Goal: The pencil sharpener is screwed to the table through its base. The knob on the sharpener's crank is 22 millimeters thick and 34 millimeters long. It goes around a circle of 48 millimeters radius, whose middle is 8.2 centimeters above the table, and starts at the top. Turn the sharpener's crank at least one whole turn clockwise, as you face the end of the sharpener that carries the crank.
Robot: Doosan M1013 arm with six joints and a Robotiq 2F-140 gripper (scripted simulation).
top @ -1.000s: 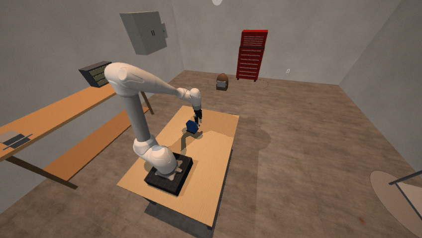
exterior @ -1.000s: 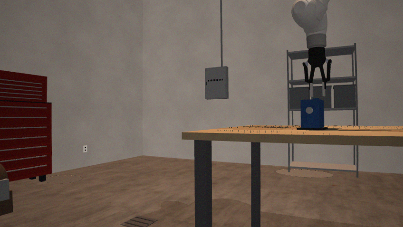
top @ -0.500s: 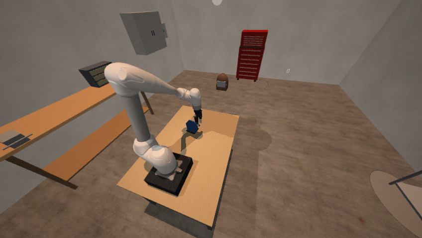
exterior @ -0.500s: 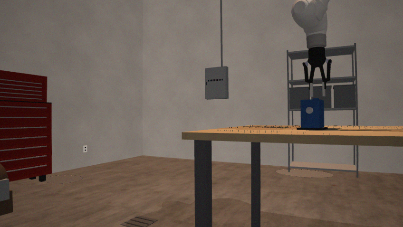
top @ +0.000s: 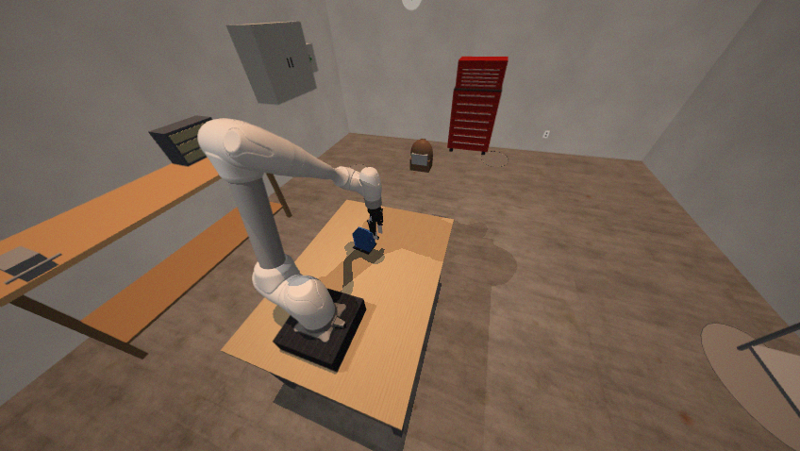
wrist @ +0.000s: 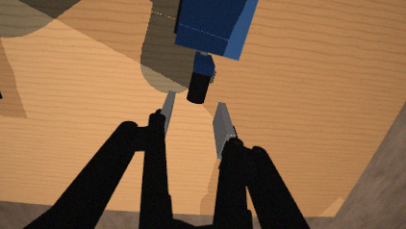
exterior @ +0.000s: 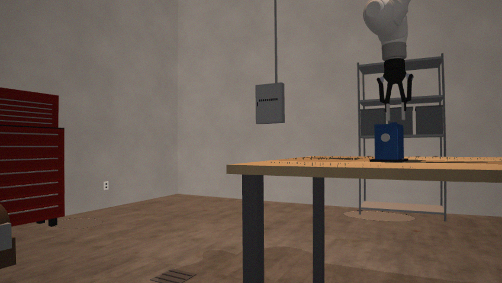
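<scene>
The sharpener crank lies 2 cm to the left of my hand and 6 cm below it.
</scene>
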